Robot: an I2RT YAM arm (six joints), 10 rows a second.
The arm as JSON. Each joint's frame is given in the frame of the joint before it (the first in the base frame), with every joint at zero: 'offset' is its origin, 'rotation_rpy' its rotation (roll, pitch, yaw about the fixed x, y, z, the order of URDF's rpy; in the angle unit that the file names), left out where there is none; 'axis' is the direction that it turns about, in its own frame. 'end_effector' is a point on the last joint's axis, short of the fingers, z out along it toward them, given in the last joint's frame.
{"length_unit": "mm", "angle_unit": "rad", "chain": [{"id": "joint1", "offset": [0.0, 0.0, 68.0], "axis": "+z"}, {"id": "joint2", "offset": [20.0, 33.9, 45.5], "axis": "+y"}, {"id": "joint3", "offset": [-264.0, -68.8, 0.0], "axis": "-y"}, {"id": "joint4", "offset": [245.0, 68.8, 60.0], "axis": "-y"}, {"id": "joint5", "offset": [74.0, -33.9, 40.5], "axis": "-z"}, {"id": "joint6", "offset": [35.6, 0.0, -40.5], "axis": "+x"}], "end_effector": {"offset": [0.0, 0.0, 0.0], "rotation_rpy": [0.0, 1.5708, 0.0]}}
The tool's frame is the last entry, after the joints.
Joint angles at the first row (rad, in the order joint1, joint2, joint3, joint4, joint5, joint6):
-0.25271, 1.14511, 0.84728, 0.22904, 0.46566, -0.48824
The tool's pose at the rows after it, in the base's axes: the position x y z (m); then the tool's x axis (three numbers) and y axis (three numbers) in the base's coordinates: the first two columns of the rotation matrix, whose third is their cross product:
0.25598 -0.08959 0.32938 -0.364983 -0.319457 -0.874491 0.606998 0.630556 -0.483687
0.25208 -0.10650 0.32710 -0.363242 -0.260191 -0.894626 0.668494 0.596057 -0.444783
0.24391 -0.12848 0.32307 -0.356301 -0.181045 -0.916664 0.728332 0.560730 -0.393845
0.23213 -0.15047 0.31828 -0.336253 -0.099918 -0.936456 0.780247 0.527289 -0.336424
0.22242 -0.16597 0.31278 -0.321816 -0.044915 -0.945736 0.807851 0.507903 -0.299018
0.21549 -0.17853 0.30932 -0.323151 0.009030 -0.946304 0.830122 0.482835 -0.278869
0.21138 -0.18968 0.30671 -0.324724 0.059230 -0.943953 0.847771 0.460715 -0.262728
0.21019 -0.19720 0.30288 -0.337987 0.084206 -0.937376 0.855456 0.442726 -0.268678
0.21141 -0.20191 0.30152 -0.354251 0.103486 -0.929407 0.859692 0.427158 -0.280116
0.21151 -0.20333 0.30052 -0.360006 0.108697 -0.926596 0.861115 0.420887 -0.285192
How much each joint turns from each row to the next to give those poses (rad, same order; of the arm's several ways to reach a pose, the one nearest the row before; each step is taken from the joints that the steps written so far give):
-0.01938, 0.01428, -0.01429, 0.05574, 0.04828, 0.00348
-0.06192, 0.01231, 0.00130, 0.00328, 0.01530, 0.04830
-0.08636, 0.00947, 0.00175, -0.02138, -0.00707, 0.06984
-0.09351, 0.00436, -0.00182, -0.02854, -0.02657, 0.07572
-0.07000, 0.00460, -0.00661, -0.01814, -0.03384, 0.04851
-0.05275, 0.01172, 0.01021, -0.03849, -0.01284, 0.03574
-0.04118, 0.02008, 0.01904, -0.03923, -0.00791, 0.03160
-0.02262, 0.02123, 0.00884, -0.01283, 0.00306, 0.00427
-0.00806, 0.02014, 0.01737, -0.02049, 0.01443, 0.00053
-0.00283, 0.00570, 0.00241, -0.00314, 0.00583, -0.00136

